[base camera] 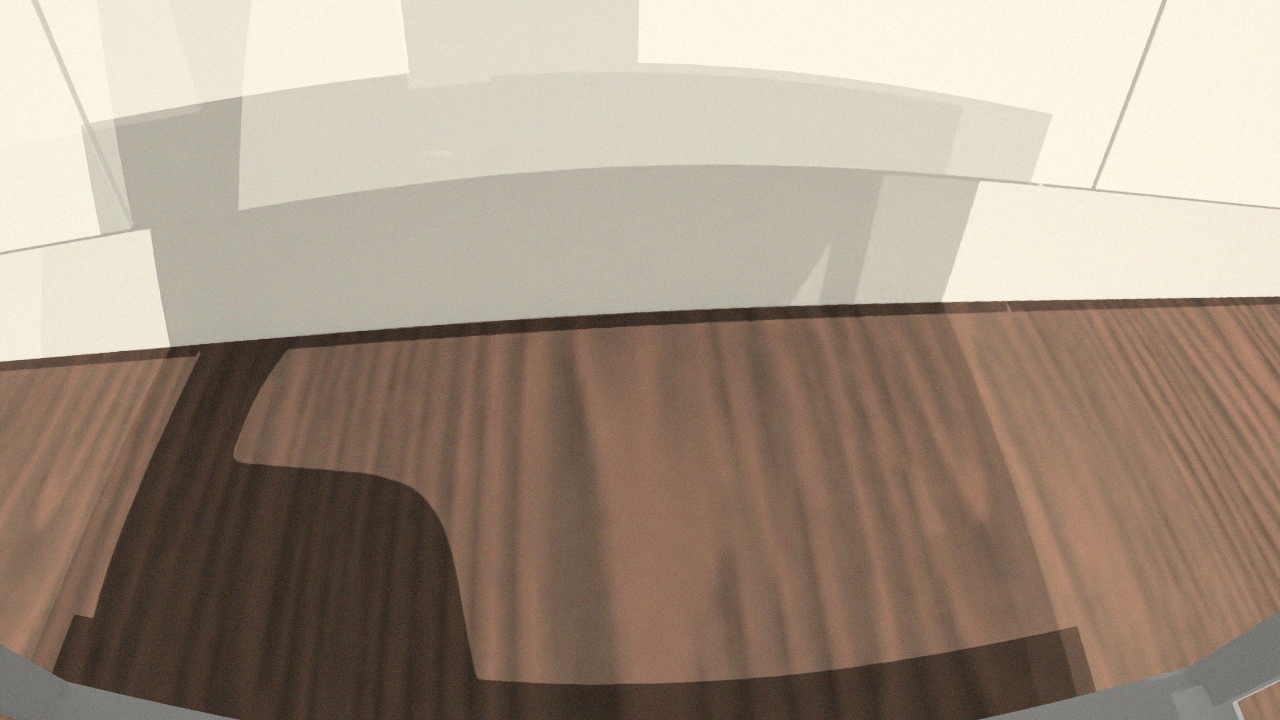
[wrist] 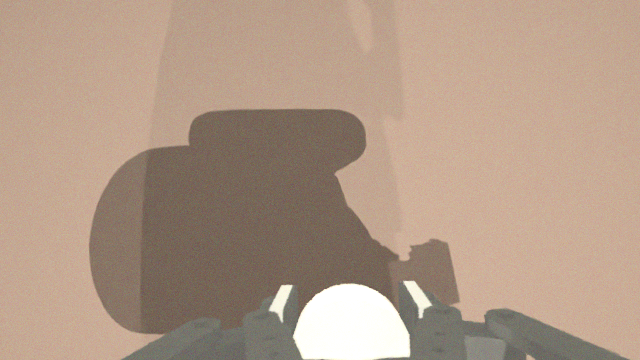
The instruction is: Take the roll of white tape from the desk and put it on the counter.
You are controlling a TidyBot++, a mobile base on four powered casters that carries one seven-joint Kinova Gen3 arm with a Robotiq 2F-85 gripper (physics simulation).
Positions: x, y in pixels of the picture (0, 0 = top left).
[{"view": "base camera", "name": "counter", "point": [180, 180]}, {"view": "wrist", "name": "my gripper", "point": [348, 304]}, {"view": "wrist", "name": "counter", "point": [167, 167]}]
